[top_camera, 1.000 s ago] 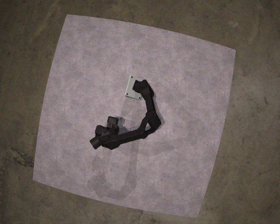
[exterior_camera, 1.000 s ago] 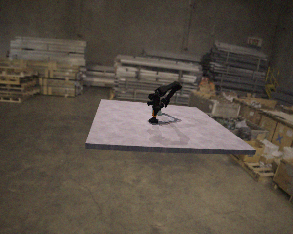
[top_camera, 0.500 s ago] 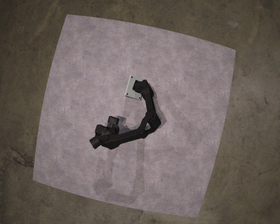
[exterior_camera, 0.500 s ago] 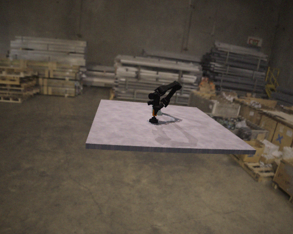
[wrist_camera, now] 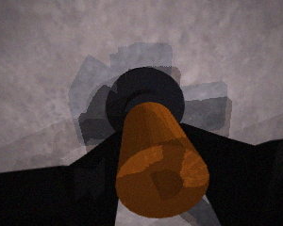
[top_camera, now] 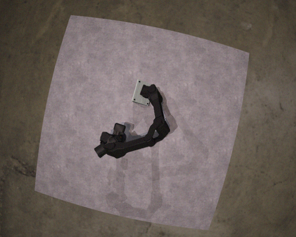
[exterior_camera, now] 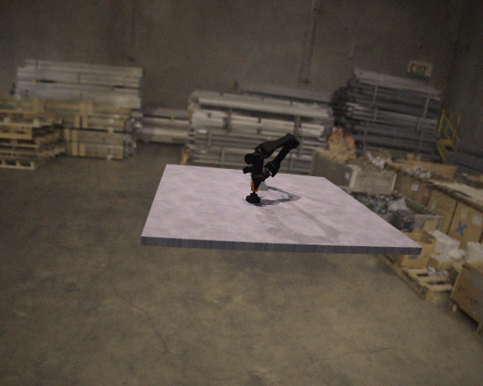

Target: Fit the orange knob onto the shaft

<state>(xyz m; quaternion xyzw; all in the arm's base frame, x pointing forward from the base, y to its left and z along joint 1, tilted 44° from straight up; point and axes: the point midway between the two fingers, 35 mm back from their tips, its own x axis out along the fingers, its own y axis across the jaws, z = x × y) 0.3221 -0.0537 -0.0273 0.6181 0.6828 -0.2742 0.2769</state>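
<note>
My gripper tip is 20 mm below the orange knob. Also, from my gripper tip: dark pedestal (40 mm below).
</note>
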